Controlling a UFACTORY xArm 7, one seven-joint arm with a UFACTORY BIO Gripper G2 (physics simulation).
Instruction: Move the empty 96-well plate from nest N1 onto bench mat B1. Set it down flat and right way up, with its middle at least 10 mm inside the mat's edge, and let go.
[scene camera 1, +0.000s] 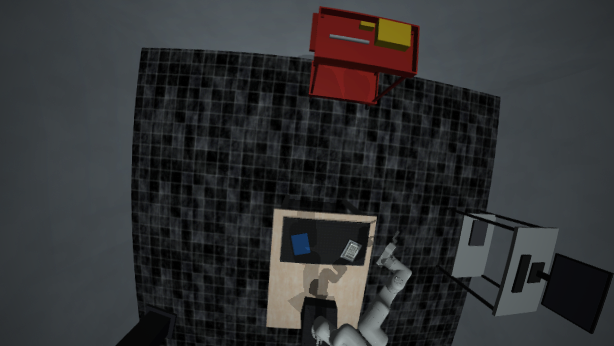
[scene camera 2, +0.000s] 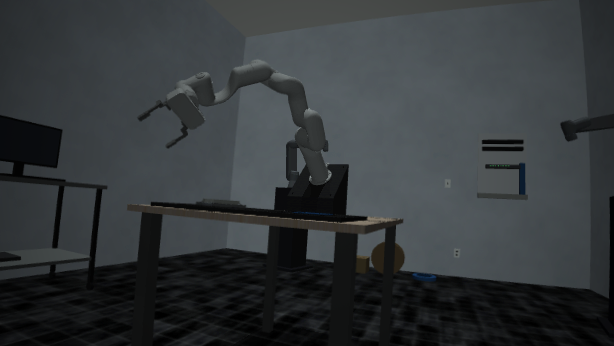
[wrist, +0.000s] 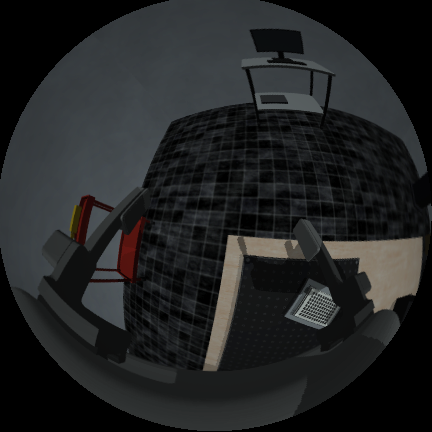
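Where they show: hand, tool point: (scene camera 1: 391, 241) (scene camera 2: 158, 130) (wrist: 230, 227); arm's base, link origin: (scene camera 2: 320, 177).
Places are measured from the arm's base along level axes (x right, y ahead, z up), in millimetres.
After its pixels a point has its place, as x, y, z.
The white 96-well plate (scene camera 1: 353, 249) @[92, 632, -169] (wrist: 316, 306) @[85, 626, -161] sits in the grey nest N1 (wrist: 292, 314) @[50, 680, -167] near one end of the black board. In scene camera 2 the nest and plate show as a low pale shape on the board. The blue bench mat B1 (scene camera 1: 300, 244) @[-329, 547, -182] lies flat near the board's other end; a thin strip of the mat (scene camera 2: 312, 213) @[-357, 606, -182] shows in scene camera 2. My gripper (scene camera 2: 155, 132) @[191, 859, 81] (wrist: 220, 225) @[191, 859, 81] is open and empty. It is tilted, high above table level and out past the table's side nearest the nest. In the wrist view one finger partly overlaps the plate's corner.
The black board (scene camera 1: 325, 256) @[-103, 505, -184] (wrist: 257, 320) @[-9, 760, -185] lies on the wooden table (scene camera 1: 285, 295) @[-301, 53, -198] (wrist: 390, 255) @[285, 291, -197]. A red cart (scene camera 1: 365, 64) stands far beyond the table. A grey desk (scene camera 1: 530, 240) (wrist: 290, 65) with a monitor (scene camera 1: 576, 292) (scene camera 2: 30, 141) (wrist: 277, 41) stands off to the arm's side.
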